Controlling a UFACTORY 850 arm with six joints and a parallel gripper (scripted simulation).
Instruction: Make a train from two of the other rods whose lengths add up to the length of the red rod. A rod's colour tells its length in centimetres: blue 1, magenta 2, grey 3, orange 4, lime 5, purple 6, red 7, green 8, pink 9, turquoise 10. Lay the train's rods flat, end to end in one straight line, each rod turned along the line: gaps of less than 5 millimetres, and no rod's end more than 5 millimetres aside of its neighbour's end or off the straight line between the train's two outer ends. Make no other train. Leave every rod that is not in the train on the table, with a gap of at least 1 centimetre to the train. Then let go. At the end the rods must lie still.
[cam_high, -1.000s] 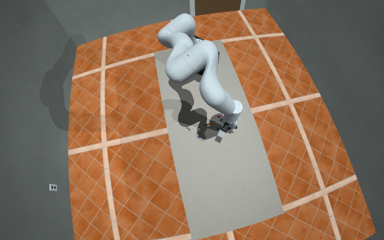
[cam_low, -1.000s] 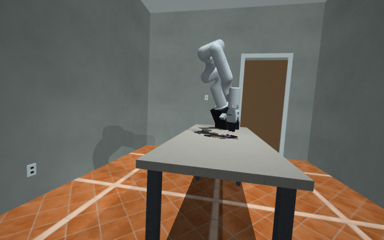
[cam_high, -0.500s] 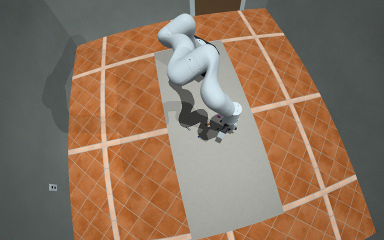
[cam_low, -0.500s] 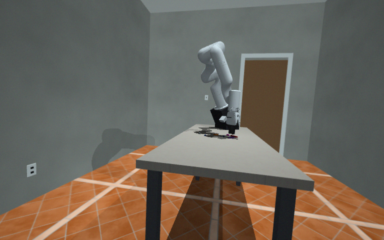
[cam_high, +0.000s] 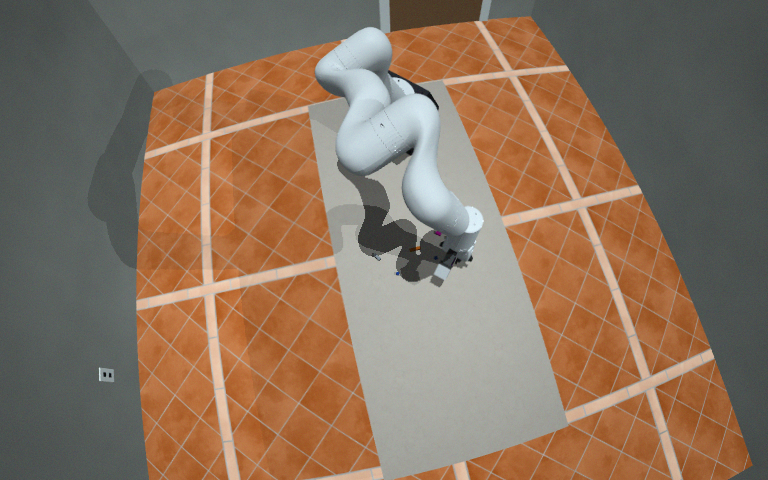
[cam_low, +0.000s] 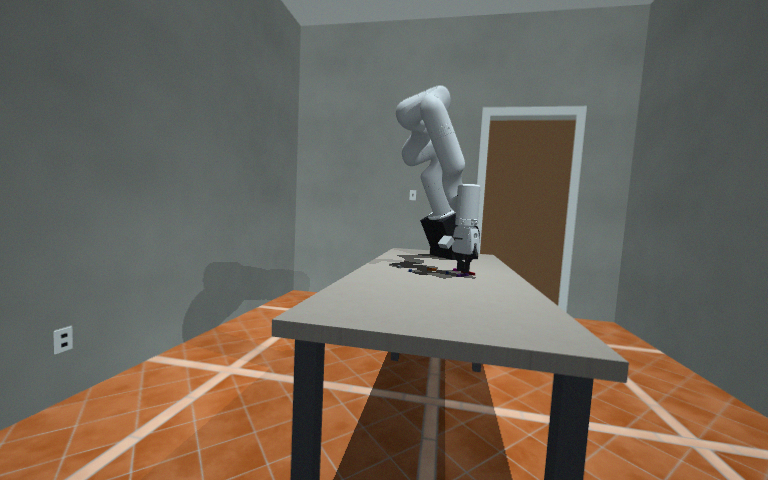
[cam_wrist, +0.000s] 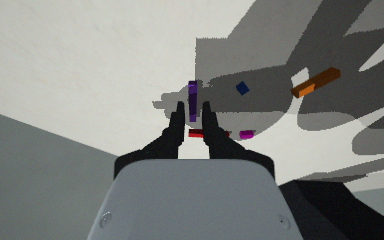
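Right now my hand is 30 mm above the purple rod. From my hand the other things lie so: red rod (60 mm behind, 30 mm to the left, 30 mm below); magenta rod (110 mm behind, 30 mm below, 10 mm to the right); orange rod (110 mm to the right, 90 mm behind, 30 mm below).
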